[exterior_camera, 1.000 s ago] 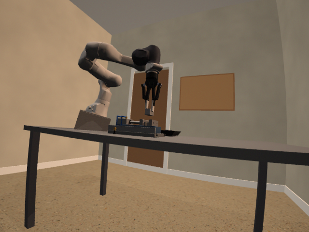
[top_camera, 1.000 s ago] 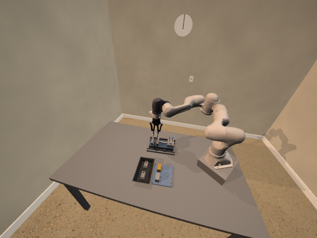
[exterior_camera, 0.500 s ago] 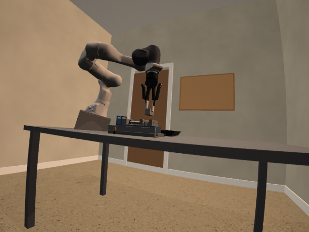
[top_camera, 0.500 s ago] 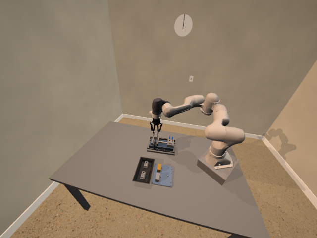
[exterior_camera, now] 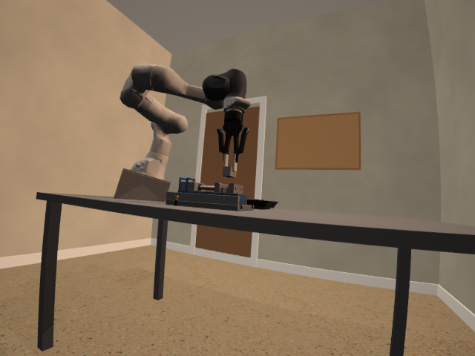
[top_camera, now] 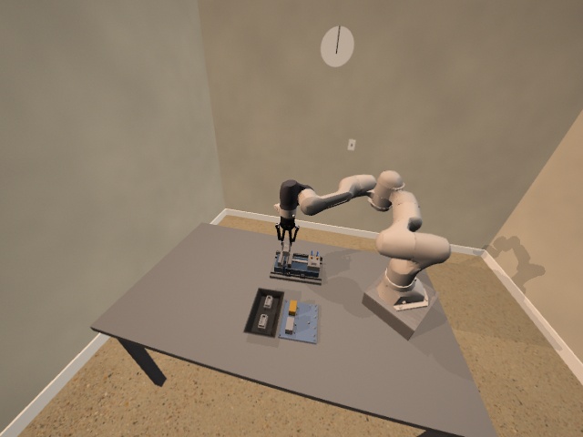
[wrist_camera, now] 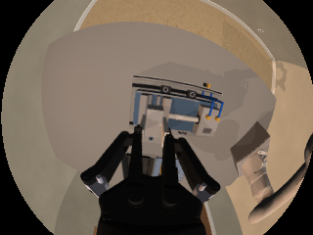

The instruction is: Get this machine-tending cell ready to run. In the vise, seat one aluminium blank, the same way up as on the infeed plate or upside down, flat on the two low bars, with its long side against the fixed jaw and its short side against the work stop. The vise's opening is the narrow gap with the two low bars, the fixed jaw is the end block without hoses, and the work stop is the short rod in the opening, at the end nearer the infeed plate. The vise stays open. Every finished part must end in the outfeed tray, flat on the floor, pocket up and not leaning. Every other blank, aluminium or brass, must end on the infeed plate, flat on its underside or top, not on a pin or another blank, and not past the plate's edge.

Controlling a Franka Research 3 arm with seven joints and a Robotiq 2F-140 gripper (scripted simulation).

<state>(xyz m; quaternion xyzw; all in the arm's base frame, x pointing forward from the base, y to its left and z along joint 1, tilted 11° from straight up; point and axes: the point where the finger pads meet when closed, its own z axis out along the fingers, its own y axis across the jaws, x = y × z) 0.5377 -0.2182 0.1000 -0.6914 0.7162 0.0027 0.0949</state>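
My gripper is now 14 cm above the vise, 7 cm past it and 1 cm to the right of it. From my hand the other things lie so: brass blank (29 cm to the left, 15 cm below, 7 cm behind).
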